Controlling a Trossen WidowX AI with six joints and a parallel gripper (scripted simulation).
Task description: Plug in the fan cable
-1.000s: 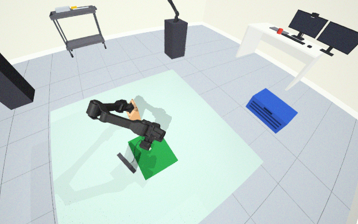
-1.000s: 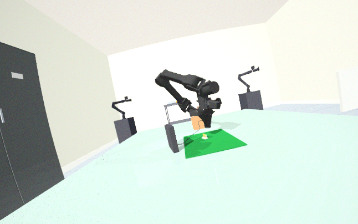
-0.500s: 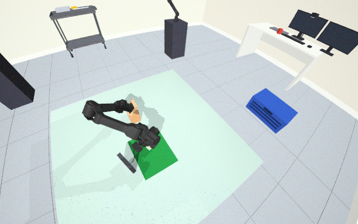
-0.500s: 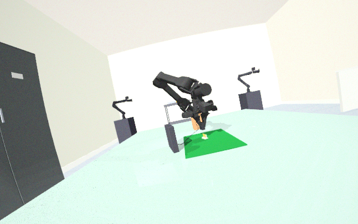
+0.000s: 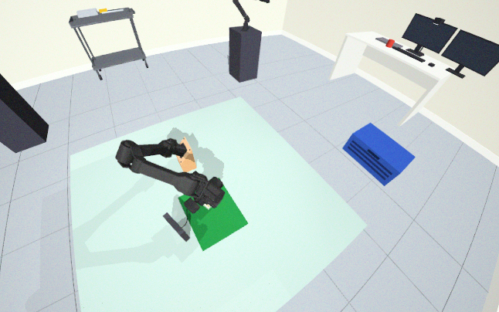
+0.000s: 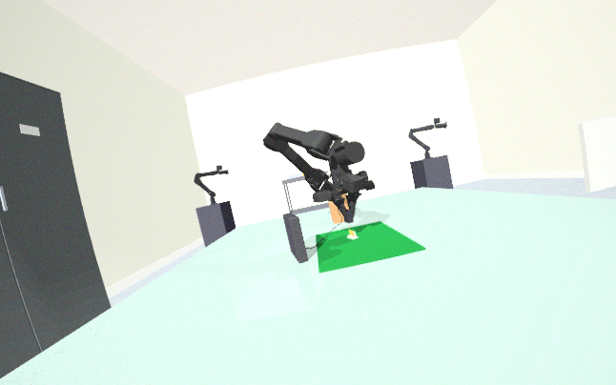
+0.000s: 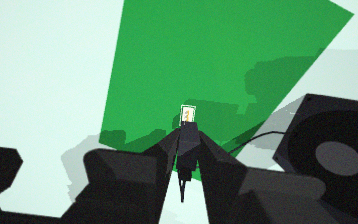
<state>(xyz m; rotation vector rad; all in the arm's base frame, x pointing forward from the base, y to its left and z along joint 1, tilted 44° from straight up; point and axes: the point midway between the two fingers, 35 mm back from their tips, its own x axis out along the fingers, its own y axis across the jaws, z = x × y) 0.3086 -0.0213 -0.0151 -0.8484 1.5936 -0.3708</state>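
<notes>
My gripper tip is now 80 mm above the green board, 30 mm short of it and 10 mm to the right of it. From my gripper tip the other things lie so: dark plug (10 mm behind, 10 mm above); black fan (160 mm to the right, 40 mm ahead, 10 mm below).
</notes>
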